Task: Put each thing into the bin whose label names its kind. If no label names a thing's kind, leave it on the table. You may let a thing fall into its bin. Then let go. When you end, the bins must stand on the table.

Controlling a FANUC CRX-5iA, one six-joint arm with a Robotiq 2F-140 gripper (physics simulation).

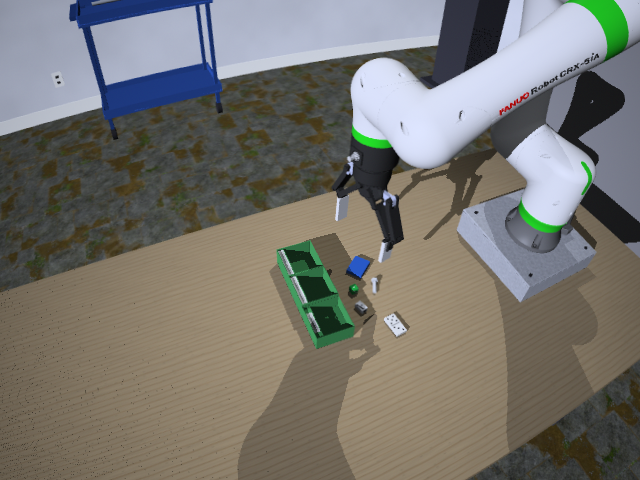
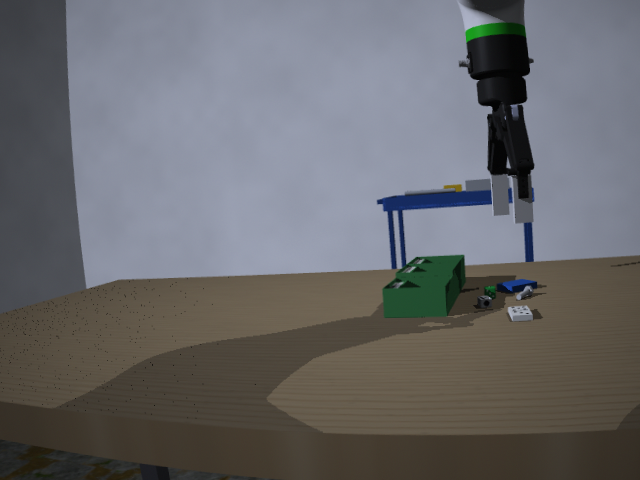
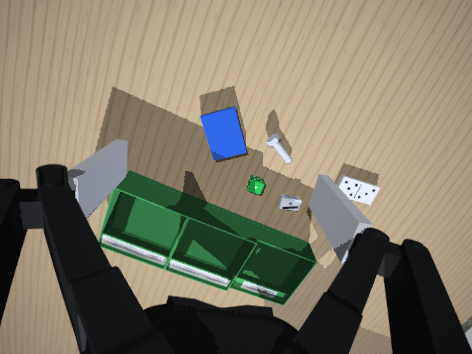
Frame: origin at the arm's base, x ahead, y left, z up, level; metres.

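Seen in the pictures: gripper, fingertip midpoint: [image 1: 361, 237] [image 2: 511, 218] [image 3: 223, 175]; arm's base at its link origin: [image 1: 531, 230].
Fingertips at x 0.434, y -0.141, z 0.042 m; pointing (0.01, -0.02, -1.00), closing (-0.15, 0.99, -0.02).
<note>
Pixels of each thing's middle, then the offset from my fingertips to it. Level surfaces: height alone.
- blue box at the middle of its body: [image 3: 224, 134] [image 2: 517, 285] [image 1: 358, 266] 0.004 m back, 0.005 m right, 0.104 m down
- green die at the middle of its body: [image 3: 255, 184] [image 2: 489, 292] [image 1: 353, 289] 0.041 m ahead, 0.050 m left, 0.101 m down
- pale bolt at the middle of its body: [image 3: 280, 149] [image 2: 524, 293] [image 1: 374, 285] 0.008 m back, 0.061 m left, 0.104 m down
- grey sharpener at the middle of its body: [image 3: 289, 202] [image 2: 484, 301] [image 1: 361, 307] 0.051 m ahead, 0.099 m left, 0.104 m down
- white domino at the middle of its body: [image 2: 520, 313] [image 3: 356, 189] [image 1: 395, 324] 0.008 m ahead, 0.172 m left, 0.106 m down
- wooden table at its surface level: 0.109 m down
My gripper [image 1: 360, 240] [image 2: 511, 217] [image 3: 223, 175] is open and empty, high above the table beside the bins. A green block of three joined bins [image 1: 336, 339] [image 2: 415, 302] [image 3: 280, 240] stands on the table; its white labels are too slanted to read. A blue box [image 1: 357, 266] [image 2: 516, 285] [image 3: 224, 134], a green die [image 1: 353, 289] [image 2: 490, 292] [image 3: 256, 185], a pale bolt [image 1: 374, 285] [image 2: 524, 292] [image 3: 281, 150], a grey sharpener [image 1: 360, 307] [image 2: 484, 301] [image 3: 290, 203] and a white domino [image 1: 395, 324] [image 2: 520, 313] [image 3: 359, 190] lie on the base side of the bins.
The arm's grey base block [image 1: 488, 258] stands on the wooden table [image 1: 155, 335] [image 2: 439, 382]. A blue cart [image 1: 160, 90] [image 2: 439, 200] stands on the floor beyond the table. The sharpener lies close to the die, between it and the domino.
</note>
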